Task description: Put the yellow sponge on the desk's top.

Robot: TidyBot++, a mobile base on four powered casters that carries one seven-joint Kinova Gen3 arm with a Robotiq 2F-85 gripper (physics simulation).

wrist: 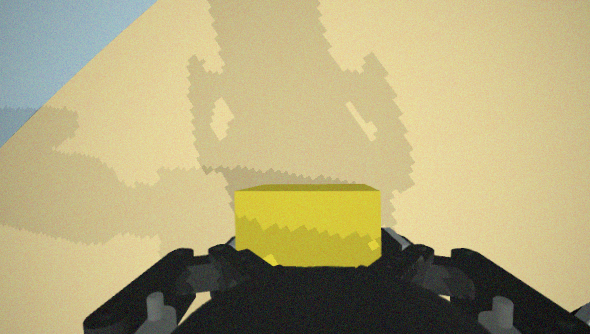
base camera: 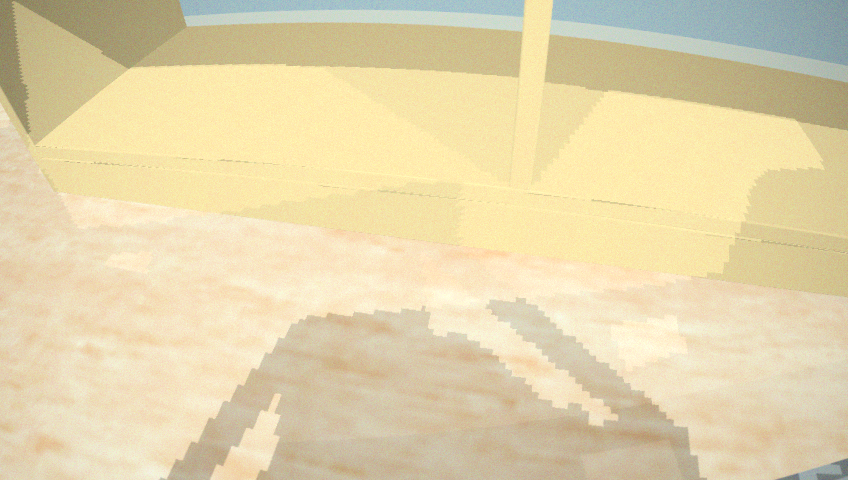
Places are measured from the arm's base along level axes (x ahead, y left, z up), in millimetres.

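Where they show: gripper, fingertip midpoint: (wrist: 316,241).
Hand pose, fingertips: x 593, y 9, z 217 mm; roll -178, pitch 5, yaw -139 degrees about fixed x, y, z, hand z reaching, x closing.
Note:
Each offset is from my fingertips to the centre of the thing. "pt": to the spot under its first point. Level surfaces: height alone.
The yellow sponge @[dx -10, dy +15, dz +22 mm] (wrist: 307,225) shows at the lower middle of the wrist view as a block with a broad bright face and a thin darker upper edge. It lies in line with the gap between the fingers and overlaps the left fingertip in the picture. My gripper (wrist: 316,241) is open. The sponge's right edge meets the right finger in the picture; contact cannot be told, and the palm hides the sponge's lower part. Behind them is a flat tan surface @[dz -4 mm] (wrist: 480,125) with the gripper's shadow; whether it is the desk's top cannot be told. Sponge and gripper do not show in the base view.
In the base view, a pale yellow piece of furniture (base camera: 297,113) with a low front rail and a thin upright post @[pt dx -167, dy -109, dz -439 mm] (base camera: 531,89) stands across the back on a pinkish mottled floor @[dz -614 mm] (base camera: 89,356). Its side panel rises at the left. A blue area (wrist: 45,45) lies beyond the tan surface's edge.

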